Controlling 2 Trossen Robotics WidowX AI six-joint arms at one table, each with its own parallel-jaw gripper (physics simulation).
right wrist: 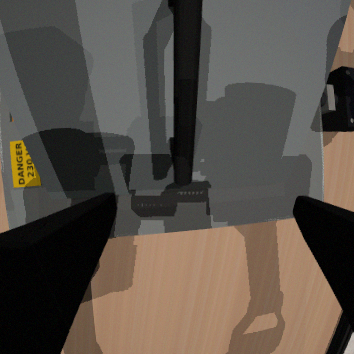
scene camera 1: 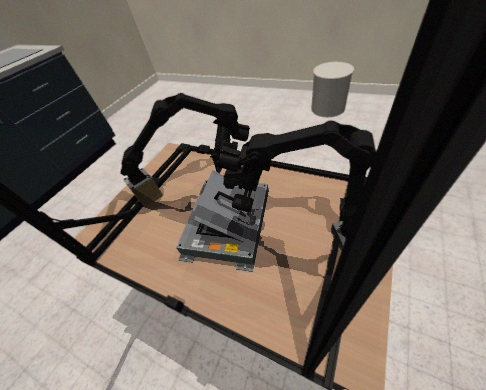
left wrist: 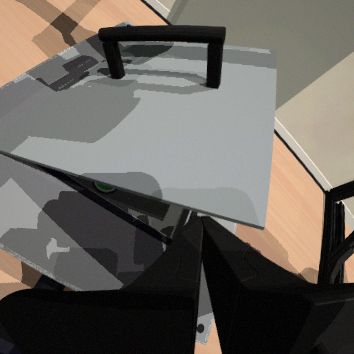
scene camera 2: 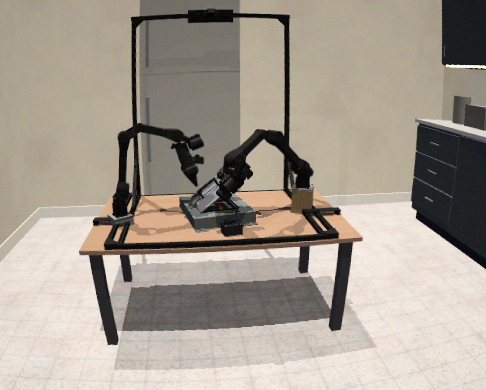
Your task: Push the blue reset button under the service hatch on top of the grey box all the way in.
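Note:
The grey box [scene camera 1: 187, 241] [scene camera 2: 245, 216] [right wrist: 165, 227] sits mid-table. Its hatch [scene camera 2: 205, 196] [left wrist: 200, 135] is tilted partly open, with a black handle [left wrist: 162, 34] [right wrist: 187, 100] on top. A green button [left wrist: 104, 185] shows through the gap in the left wrist view. The blue button does not show in any view; the hatch covers that area. My left gripper [left wrist: 199, 223] is shut and empty, its fingertips at the hatch's raised edge; I cannot tell whether they touch. My right gripper [scene camera 2: 195, 182] [right wrist: 206, 203] is open and empty, above the handle side of the box.
Yellow [scene camera 1: 231, 248] and orange [scene camera 1: 214, 246] labels lie on the box top. A small black block [scene camera 2: 231, 228] stands beside the box. Black frame rails [scene camera 2: 220, 244] edge the wooden table [scene camera 1: 225, 300]. Both arms reach close together over the box.

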